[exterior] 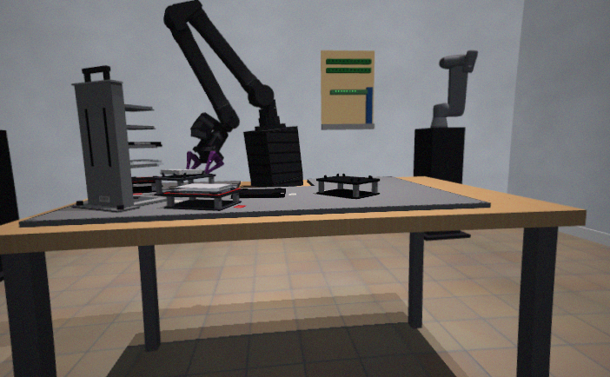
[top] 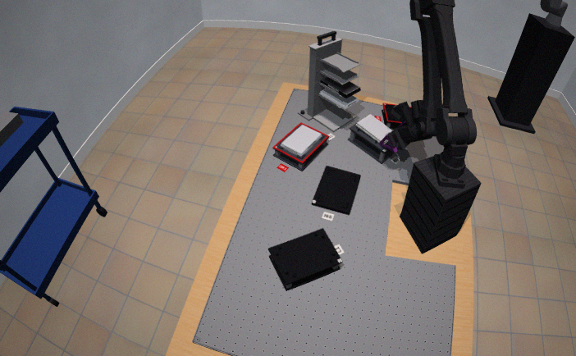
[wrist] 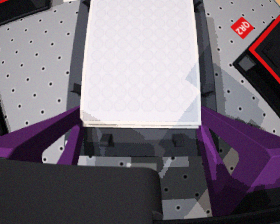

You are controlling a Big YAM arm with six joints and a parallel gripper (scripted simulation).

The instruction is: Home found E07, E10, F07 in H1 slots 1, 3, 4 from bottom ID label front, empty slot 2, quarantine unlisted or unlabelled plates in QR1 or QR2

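Right now the regrip nest is 40 mm ahead of my hand, 30 mm to the right of it and 10 mm below it. The rest, counted from my hand: RG label (70 mm below, 40 mm behind, 30 mm to the left); QR2 label (200 mm to the right, 70 mm below, 20 mm ahead); H1 deck label (210 mm ahead, 70 mm below, 40 mm to the right).
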